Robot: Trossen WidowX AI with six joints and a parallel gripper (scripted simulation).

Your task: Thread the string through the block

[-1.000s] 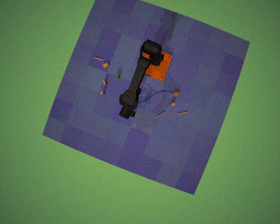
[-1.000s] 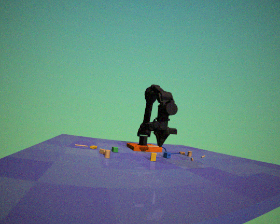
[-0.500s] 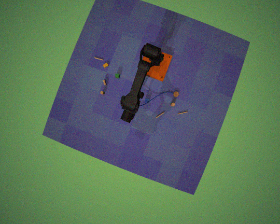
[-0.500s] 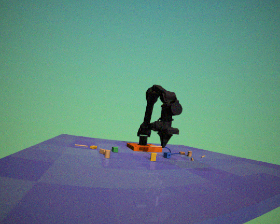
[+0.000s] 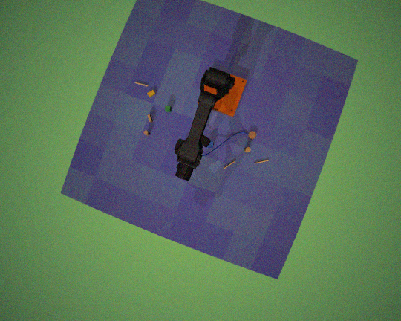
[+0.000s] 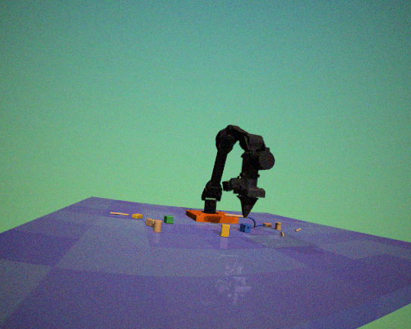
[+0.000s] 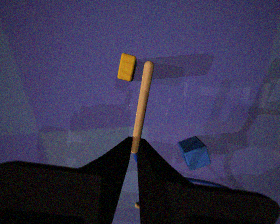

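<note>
Now: the blue block 7 cm behind my gripper tip, 6 cm to the left of it and 5 cm below it. Round my gripper tip: thin wooden stick (1 cm behind, 1 cm to the right); wooden cylinder (9 cm behind, 26 cm to the left, 5 cm below); green cube (21 cm behind, 19 cm to the right, 5 cm below).
</note>
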